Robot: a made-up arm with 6 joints.
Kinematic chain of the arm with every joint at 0, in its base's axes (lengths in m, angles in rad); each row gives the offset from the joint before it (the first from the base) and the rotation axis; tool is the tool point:
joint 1: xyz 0 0 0.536 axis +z
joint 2: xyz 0.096 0 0 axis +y
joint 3: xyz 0 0 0.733 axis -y
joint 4: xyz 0 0 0.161 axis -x
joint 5: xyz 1.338 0 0 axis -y
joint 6: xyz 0.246 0 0 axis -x
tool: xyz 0 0 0
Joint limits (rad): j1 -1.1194..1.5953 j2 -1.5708..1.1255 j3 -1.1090..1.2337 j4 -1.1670..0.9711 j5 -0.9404..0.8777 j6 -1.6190..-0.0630
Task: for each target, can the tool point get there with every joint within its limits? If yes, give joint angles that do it. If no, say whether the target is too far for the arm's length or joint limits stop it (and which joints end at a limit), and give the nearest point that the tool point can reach.
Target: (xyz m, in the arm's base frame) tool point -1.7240 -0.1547 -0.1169
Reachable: no: joint limits stop it (at a limit: joint 2, joint 3, joint 5) | nearest point -2.1552 -0.1934 0.7000 | short by 0.925 m
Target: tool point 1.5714 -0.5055 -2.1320
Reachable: no: too far | nearest point 1.1562 -0.3719 -0.6750 | short by 1.521 m
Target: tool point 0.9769 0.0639 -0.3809
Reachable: yes | joints 0.1301 0.6859 -0.6355 0.4742 -0.5999 -1.0026
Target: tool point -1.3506 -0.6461 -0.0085
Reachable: no: joint limits stop it (at a limit: joint 2, joint 3, joint 5) | nearest point -1.9520 -0.9338 0.7000 | short by 0.973 m
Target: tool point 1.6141 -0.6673 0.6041
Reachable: yes | joints -0.3913 0.2919 -0.3104 -0.0093 0.5677 -1.0022
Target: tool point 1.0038 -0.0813 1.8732
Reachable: yes | joints -0.0257 -0.6629 -0.3526 -0.3616 0.6913 -0.7551
